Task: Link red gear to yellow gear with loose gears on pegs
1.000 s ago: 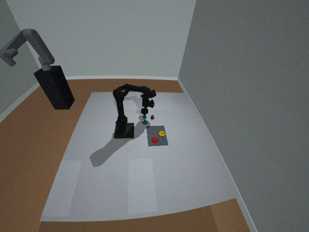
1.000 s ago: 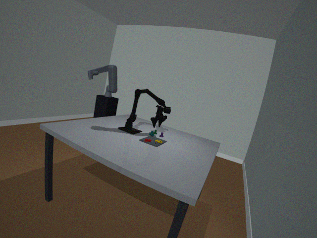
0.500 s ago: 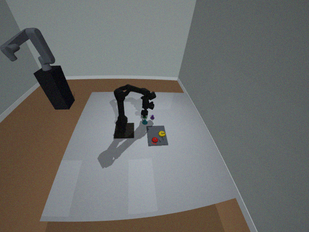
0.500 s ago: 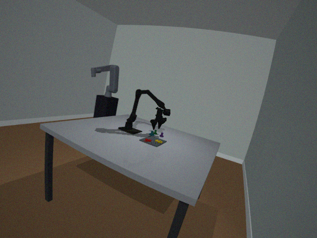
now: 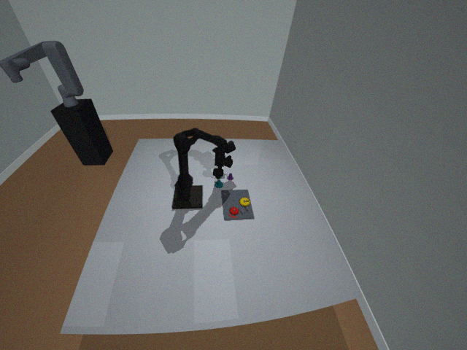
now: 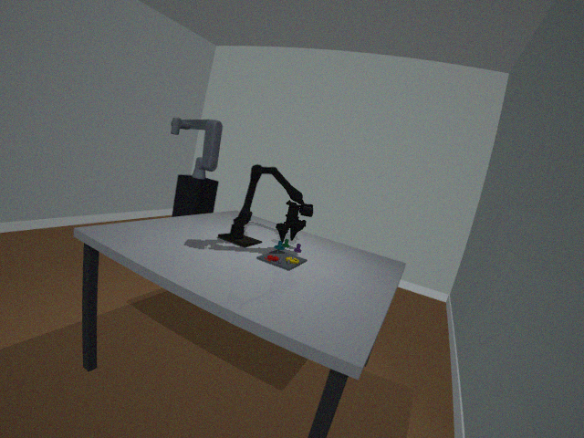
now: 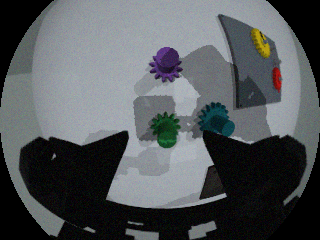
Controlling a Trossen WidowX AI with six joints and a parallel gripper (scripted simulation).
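Right now the green gear is 1 cm below my gripper tip. The rest, counted from my gripper tip: yellow gear (22 cm to the right, 15 cm ahead, 1 cm below); then purple gear (8 cm ahead, 1 cm to the right, 1 cm below); then teal gear (7 cm to the right, 1 cm below).
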